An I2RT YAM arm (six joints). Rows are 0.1 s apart.
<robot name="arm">
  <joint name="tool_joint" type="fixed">
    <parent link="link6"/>
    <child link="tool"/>
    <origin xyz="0 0 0" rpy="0 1.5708 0"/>
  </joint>
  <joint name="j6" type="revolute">
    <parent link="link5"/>
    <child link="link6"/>
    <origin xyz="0.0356 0 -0.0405"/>
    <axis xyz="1 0 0"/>
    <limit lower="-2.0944" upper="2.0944"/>
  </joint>
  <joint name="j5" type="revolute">
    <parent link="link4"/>
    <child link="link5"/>
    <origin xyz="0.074 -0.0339 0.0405"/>
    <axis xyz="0 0 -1"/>
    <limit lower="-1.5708" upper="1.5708"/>
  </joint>
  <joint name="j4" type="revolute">
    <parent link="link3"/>
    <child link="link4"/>
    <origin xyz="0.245 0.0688 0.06"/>
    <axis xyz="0 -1 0"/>
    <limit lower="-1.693" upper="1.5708"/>
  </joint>
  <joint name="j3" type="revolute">
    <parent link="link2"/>
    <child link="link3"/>
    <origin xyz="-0.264 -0.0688 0"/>
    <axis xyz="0 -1 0"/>
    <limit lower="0" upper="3.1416"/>
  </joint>
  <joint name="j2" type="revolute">
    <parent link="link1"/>
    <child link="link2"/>
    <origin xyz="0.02 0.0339 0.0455"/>
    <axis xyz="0 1 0"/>
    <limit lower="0" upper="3.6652"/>
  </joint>
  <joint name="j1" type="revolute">
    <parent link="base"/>
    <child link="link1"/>
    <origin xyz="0 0 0.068"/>
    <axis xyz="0 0 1"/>
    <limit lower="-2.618" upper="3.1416"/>
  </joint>
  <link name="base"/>
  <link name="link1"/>
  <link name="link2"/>
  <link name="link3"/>
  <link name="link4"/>
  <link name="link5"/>
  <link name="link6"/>
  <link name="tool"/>
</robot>
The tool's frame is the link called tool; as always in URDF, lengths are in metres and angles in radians.
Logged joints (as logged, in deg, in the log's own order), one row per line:
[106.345, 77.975, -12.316, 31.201, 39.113, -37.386]
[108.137, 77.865, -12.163, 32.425, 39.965, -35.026]
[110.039, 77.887, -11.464, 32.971, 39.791, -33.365]
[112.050, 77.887, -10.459, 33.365, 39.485, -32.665]
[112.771, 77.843, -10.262, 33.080, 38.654, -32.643]
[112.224, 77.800, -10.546, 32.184, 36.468, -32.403]
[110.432, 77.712, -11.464, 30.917, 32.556, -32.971]
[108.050, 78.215, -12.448, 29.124, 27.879, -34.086]
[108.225, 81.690, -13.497, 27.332, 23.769, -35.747]
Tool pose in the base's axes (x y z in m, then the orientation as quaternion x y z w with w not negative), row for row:
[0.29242, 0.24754, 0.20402, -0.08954, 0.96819, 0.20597, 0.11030]
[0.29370, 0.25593, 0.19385, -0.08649, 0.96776, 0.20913, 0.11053]
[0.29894, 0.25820, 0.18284, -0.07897, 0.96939, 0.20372, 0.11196]
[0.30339, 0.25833, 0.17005, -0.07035, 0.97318, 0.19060, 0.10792]
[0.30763, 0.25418, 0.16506, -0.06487, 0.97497, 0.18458, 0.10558]
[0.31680, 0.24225, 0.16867, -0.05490, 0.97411, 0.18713, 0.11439]
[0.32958, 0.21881, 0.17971, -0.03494, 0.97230, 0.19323, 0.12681]
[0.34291, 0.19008, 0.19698, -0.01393, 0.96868, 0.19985, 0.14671]
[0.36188, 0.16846, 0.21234, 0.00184, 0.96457, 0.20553, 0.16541]
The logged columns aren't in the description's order. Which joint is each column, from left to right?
Columns, left to right: j2, j3, j5, j6, j1, j4.
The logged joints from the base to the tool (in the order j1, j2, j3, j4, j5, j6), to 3 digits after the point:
[39.113, 106.345, 77.975, -37.386, -12.316, 31.201]
[39.965, 108.137, 77.865, -35.026, -12.163, 32.425]
[39.791, 110.039, 77.887, -33.365, -11.464, 32.971]
[39.485, 112.050, 77.887, -32.665, -10.459, 33.365]
[38.654, 112.771, 77.843, -32.643, -10.262, 33.080]
[36.468, 112.224, 77.800, -32.403, -10.546, 32.184]
[32.556, 110.432, 77.712, -32.971, -11.464, 30.917]
[27.879, 108.050, 78.215, -34.086, -12.448, 29.124]
[23.769, 108.225, 81.690, -35.747, -13.497, 27.332]

